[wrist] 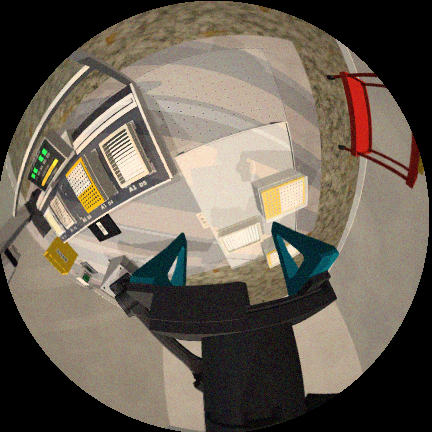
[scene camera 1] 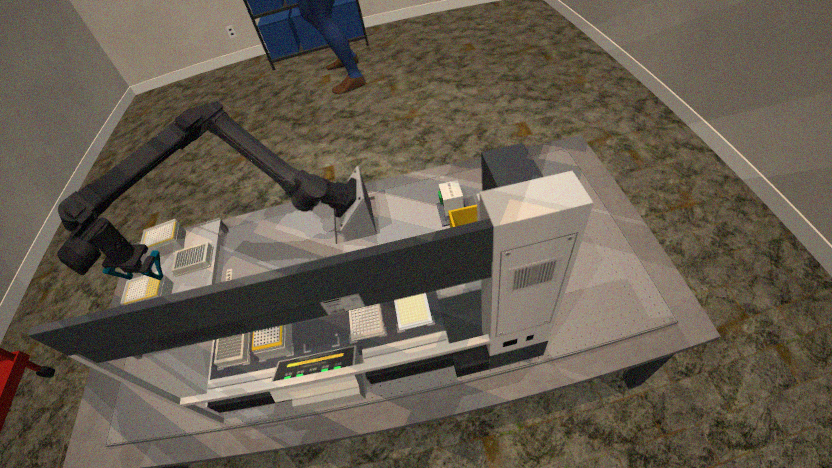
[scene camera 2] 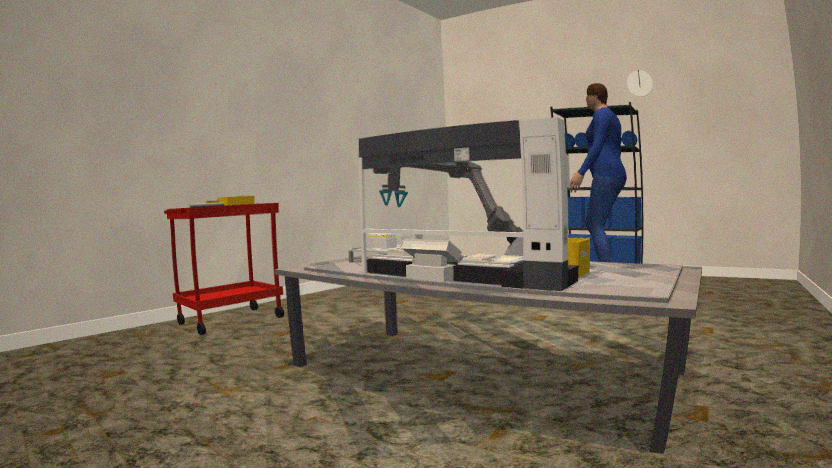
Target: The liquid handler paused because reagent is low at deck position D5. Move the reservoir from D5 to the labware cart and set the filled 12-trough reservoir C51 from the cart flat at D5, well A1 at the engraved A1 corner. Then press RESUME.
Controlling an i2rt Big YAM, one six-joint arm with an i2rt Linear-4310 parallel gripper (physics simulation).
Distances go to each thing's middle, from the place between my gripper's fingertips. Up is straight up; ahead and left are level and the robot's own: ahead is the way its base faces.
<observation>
My gripper is now 11 cm short of the white ribbed reservoir [wrist: 122, 150], 17 cm to the right of it and 19 cm above it. Round my hand: white tower [scene camera 1: 536, 210]: 18 cm ahead, 91 cm to the left, 1 cm above; yellow box [scene camera 2: 578, 248]: 12 cm behind, 86 cm to the left, 20 cm below.
</observation>
